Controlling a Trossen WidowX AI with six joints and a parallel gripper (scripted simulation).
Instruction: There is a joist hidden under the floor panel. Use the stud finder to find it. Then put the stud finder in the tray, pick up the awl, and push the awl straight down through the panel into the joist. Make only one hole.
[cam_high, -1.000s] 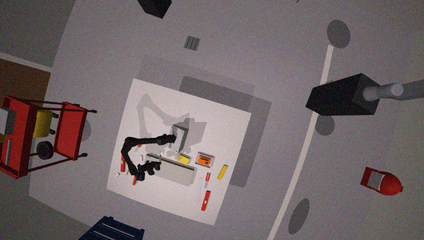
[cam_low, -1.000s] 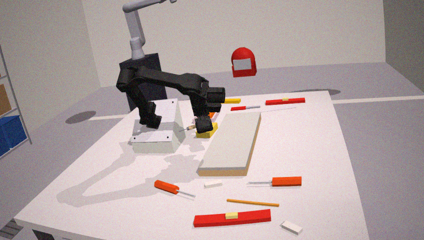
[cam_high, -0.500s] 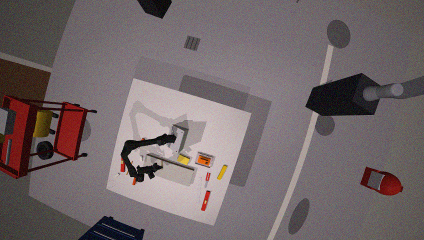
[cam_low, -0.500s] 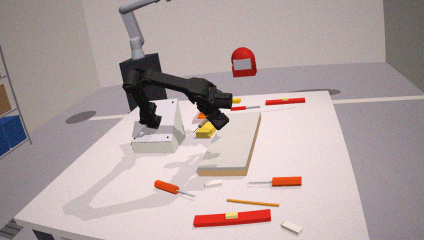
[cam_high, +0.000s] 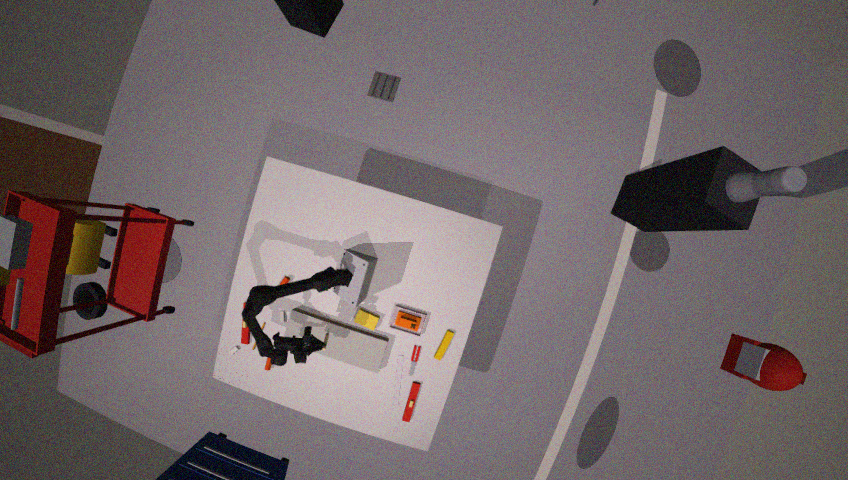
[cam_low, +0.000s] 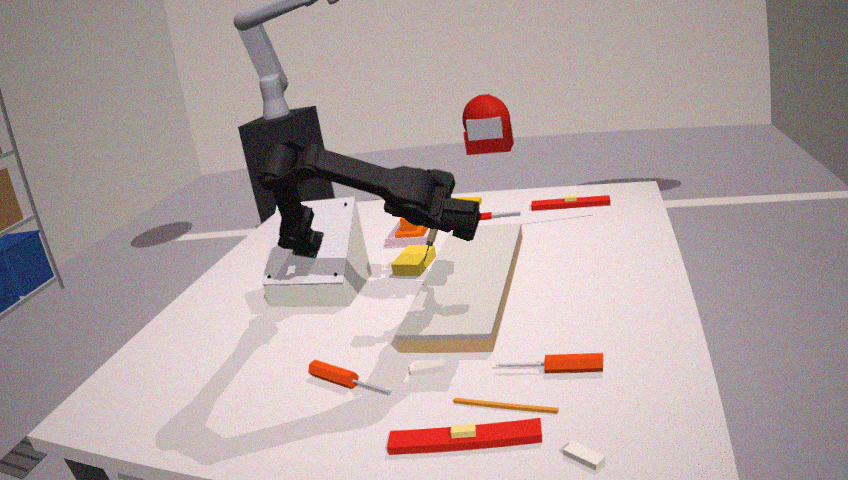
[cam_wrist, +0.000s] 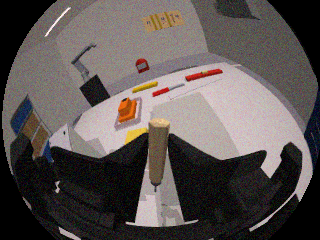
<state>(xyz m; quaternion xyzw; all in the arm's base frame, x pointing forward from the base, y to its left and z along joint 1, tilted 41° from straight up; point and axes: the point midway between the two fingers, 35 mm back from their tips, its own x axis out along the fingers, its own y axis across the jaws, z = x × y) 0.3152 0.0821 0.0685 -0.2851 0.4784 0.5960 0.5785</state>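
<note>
Right now the awl is 5 cm below my gripper tip, 2 cm to the right of it and 2 cm behind it. The rest, counted from my gripper tip: yellow block: 16 cm below, 14 cm behind, 11 cm to the left; then pink tray: 30 cm to the left, 22 cm behind, 16 cm below; then stud finder: 31 cm to the left, 22 cm behind, 13 cm below.
</note>
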